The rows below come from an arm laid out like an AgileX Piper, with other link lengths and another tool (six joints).
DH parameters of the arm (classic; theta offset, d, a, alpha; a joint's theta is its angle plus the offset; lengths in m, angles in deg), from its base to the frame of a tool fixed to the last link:
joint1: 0 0.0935 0 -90
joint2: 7.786 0 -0.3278 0
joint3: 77.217 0 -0.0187 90
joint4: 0 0.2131 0 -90
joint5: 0 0 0 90
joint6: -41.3 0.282 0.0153 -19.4
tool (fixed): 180 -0.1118 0 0
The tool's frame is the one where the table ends.
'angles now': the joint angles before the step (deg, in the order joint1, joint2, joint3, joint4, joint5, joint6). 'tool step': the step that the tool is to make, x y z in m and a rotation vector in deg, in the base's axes. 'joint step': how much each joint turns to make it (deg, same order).
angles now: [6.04, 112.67, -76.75, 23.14, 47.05, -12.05]
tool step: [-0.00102, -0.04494, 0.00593, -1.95, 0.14, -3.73]
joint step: [-5.70, -1.05, 0.00, -2.51, 1.47, -0.24]
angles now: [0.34, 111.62, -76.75, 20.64, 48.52, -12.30]
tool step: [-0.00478, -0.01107, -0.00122, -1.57, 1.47, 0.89]
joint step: [-1.15, -0.05, 0.00, -2.02, 1.76, -0.55]
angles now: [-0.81, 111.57, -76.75, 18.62, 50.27, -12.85]
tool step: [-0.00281, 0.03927, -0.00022, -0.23, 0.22, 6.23]
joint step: [5.61, 0.00, 0.01, -0.23, 0.35, -0.43]
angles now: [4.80, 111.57, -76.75, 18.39, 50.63, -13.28]
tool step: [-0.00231, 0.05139, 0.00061, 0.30, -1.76, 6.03]
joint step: [7.38, 0.16, 0.00, 0.30, -2.21, 0.62]
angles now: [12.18, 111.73, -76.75, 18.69, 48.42, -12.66]
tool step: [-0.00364, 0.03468, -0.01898, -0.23, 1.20, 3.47]
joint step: [4.95, 2.85, 0.00, 0.26, -1.93, 0.85]
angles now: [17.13, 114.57, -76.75, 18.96, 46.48, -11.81]
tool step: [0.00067, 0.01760, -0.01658, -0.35, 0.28, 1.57]
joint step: [2.47, 2.52, 0.01, 0.17, -2.32, 0.18]
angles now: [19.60, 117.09, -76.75, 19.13, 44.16, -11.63]
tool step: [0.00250, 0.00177, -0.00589, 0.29, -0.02, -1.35]
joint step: [0.18, 0.92, 0.00, 0.39, -1.34, 0.99]
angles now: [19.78, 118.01, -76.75, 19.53, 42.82, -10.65]
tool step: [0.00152, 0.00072, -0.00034, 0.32, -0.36, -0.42]
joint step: [0.00, 0.11, 0.00, 0.36, -0.61, 0.04]
